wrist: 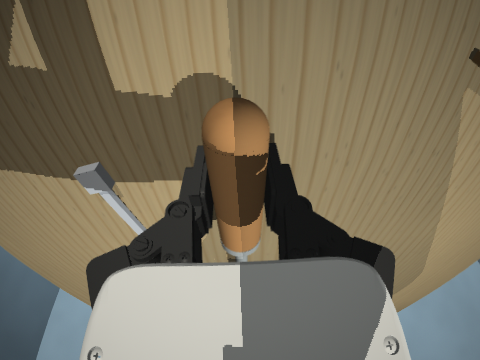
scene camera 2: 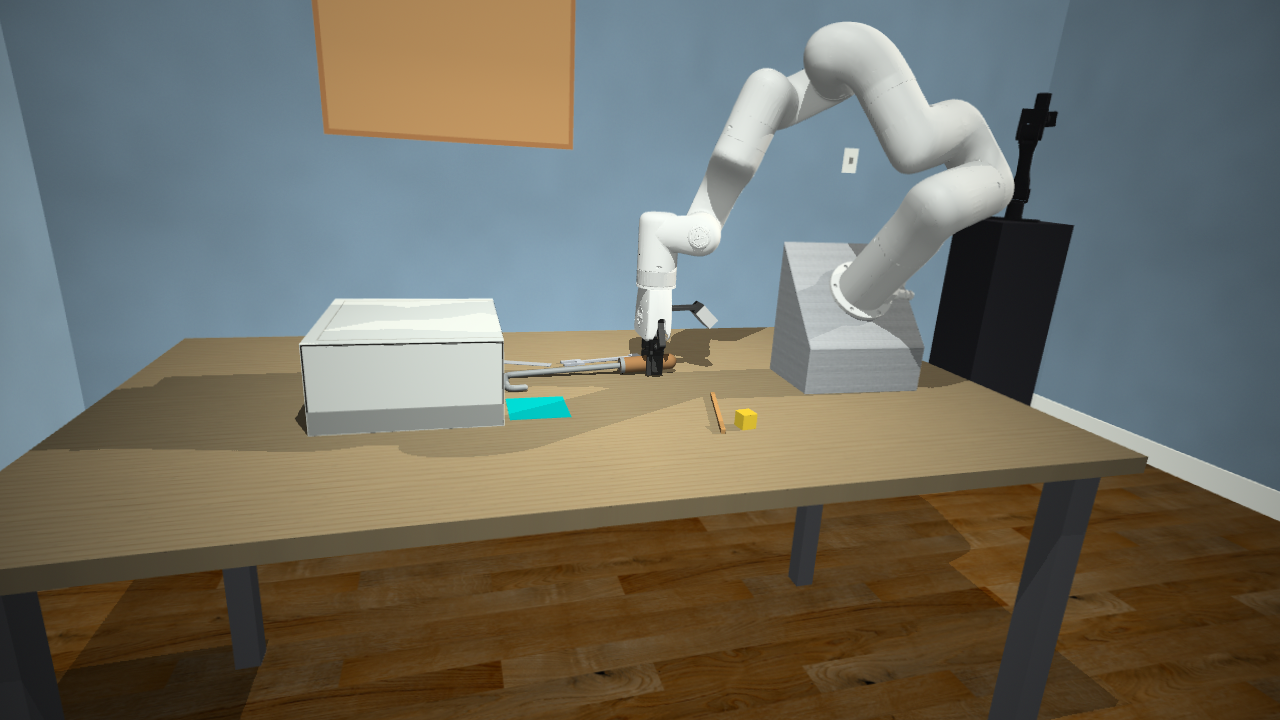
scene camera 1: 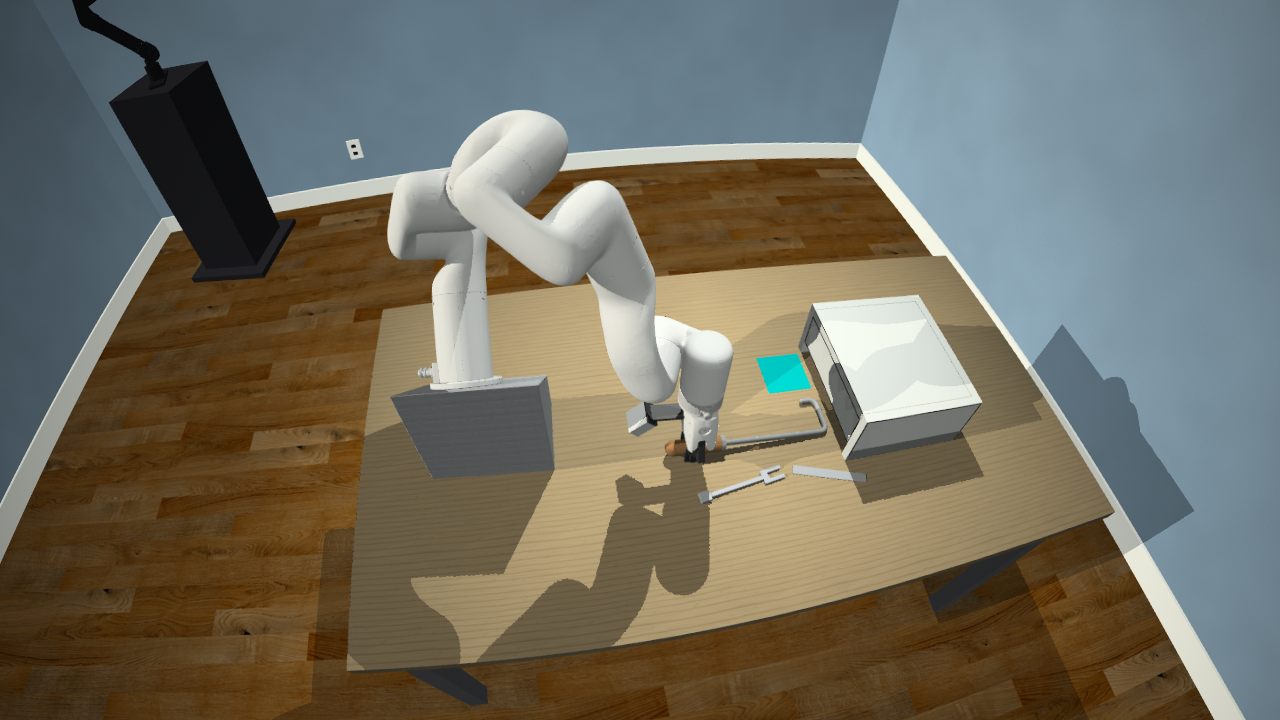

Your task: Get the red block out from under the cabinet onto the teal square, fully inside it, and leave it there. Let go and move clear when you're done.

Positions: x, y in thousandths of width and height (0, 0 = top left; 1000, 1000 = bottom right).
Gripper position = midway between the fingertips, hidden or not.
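Scene camera 1 shows the gripper (scene camera 1: 539, 627) together with a teal square (scene camera 1: 612, 519). From scene camera 2, the square (scene camera 2: 421, 566) is visible as well. The wrist view takes in a grey forked tool (wrist: 197, 496) and, again, the gripper (wrist: 495, 451).
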